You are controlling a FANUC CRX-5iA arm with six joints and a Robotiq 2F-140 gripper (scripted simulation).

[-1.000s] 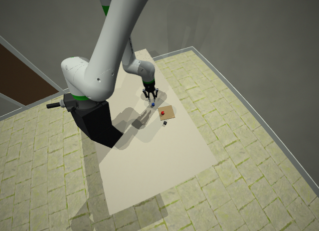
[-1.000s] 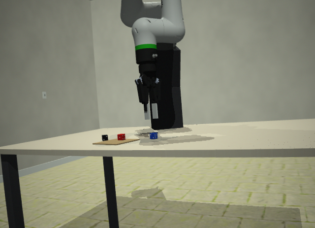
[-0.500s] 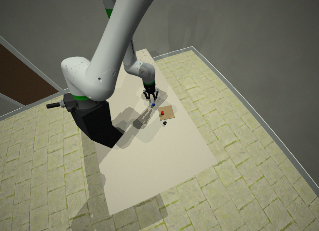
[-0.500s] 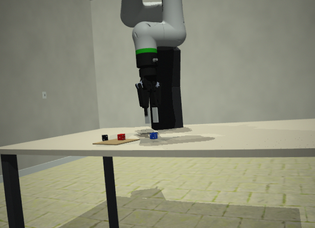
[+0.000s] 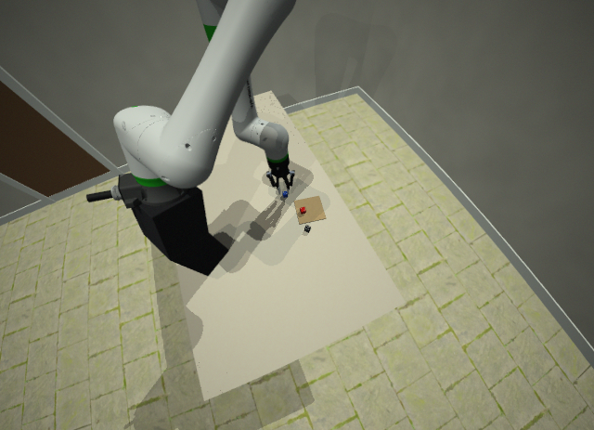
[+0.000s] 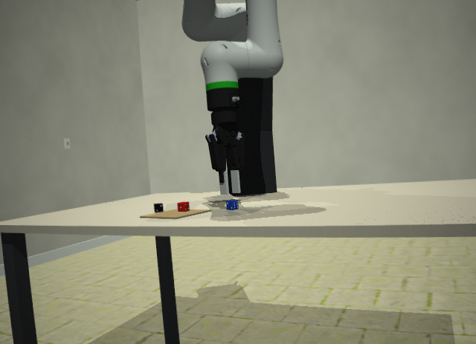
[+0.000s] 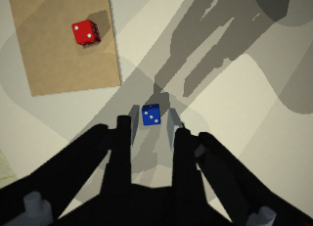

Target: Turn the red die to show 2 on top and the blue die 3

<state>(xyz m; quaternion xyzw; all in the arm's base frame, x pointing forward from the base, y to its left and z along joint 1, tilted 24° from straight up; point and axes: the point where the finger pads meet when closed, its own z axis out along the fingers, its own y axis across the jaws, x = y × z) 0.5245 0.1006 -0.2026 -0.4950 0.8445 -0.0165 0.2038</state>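
Right now my hand is 60 mm above the blue die. Also, from my hand: red die: 40 mm ahead, 130 mm to the right, 60 mm below; black die: 10 mm ahead, 230 mm to the right, 60 mm below; brown mat: 80 mm ahead, 140 mm to the right, 70 mm below.
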